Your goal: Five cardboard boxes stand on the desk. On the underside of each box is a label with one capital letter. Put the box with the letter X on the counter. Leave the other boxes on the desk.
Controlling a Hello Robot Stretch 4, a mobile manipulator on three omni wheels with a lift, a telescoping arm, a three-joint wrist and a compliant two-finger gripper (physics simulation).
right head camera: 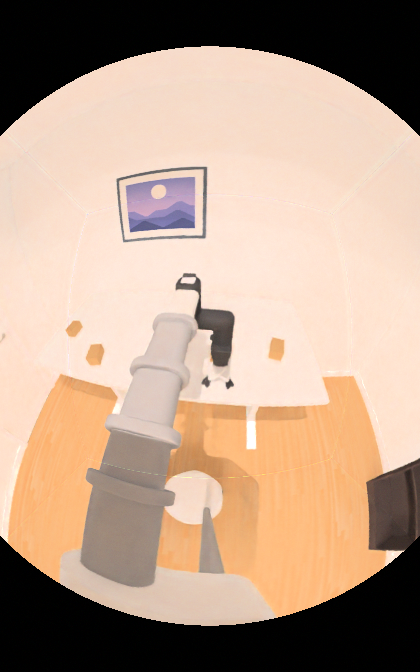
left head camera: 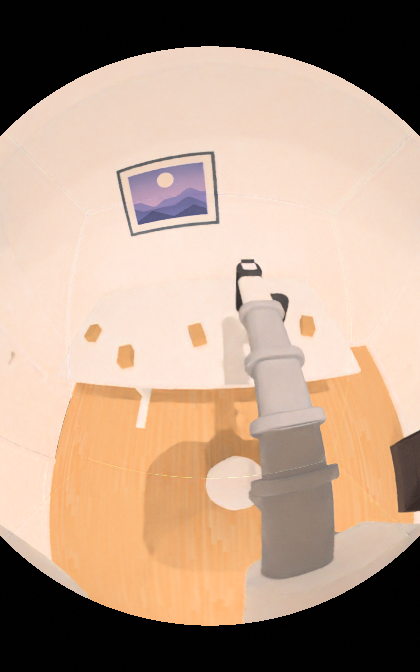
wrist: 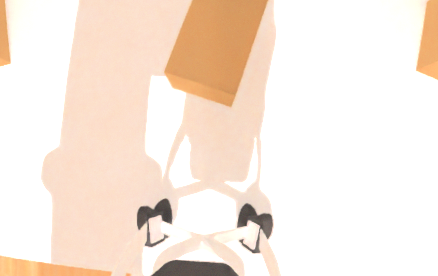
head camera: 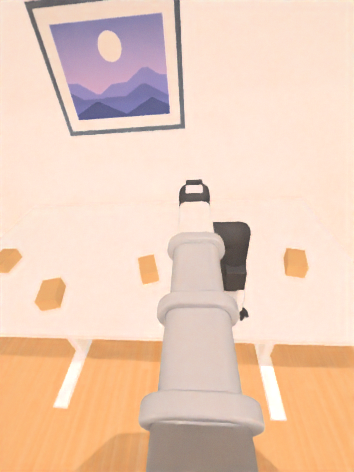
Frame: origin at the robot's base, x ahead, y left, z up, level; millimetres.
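Where they show: gripper, between the fingertips: (wrist: 205,216).
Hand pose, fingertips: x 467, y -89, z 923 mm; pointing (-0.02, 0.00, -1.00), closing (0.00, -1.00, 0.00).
Observation:
After its pixels a point has its place.
My gripper (right head camera: 218,383) (wrist: 205,216) {x 467, y -89, z 923 mm} is open and empty, above the front part of the white desk (head camera: 100,320) {x 454, y 297, z 923 mm} (left head camera: 165,370) (right head camera: 280,390) (wrist: 350,175) {x 513, y -231, z 923 mm}. In the wrist view a tilted cardboard box (wrist: 215,50) {x 610, y -89, z 973 mm} lies ahead of the fingertips, apart from them; the arm mostly hides it in the head views. A far-left box (head camera: 9,260) {x 690, y 743, z 958 mm} (left head camera: 93,333) (right head camera: 74,328), a front-left box (head camera: 51,294) {x 514, y 466, z 973 mm} (left head camera: 126,356) (right head camera: 95,354), a middle-left box (head camera: 148,269) {x 619, y 165, z 973 mm} (left head camera: 197,335) (wrist: 4,35) {x 639, y 140, z 928 mm} and a right box (head camera: 296,263) {x 638, y -338, z 973 mm} (left head camera: 307,326) (right head camera: 276,349) (wrist: 429,45) {x 655, y -316, z 938 mm} stand on the desk. No letters show.
The telescoping arm (head camera: 200,320) {x 210, y -3, z 1342 mm} (left head camera: 282,385) (right head camera: 155,385) reaches over the desk. A dark brown piece (left head camera: 407,470) (right head camera: 395,510) stands at the right edge; I cannot tell whether it is the counter. A framed picture (head camera: 110,70) {x 1190, y 324, z 1527 mm} hangs on the wall behind.

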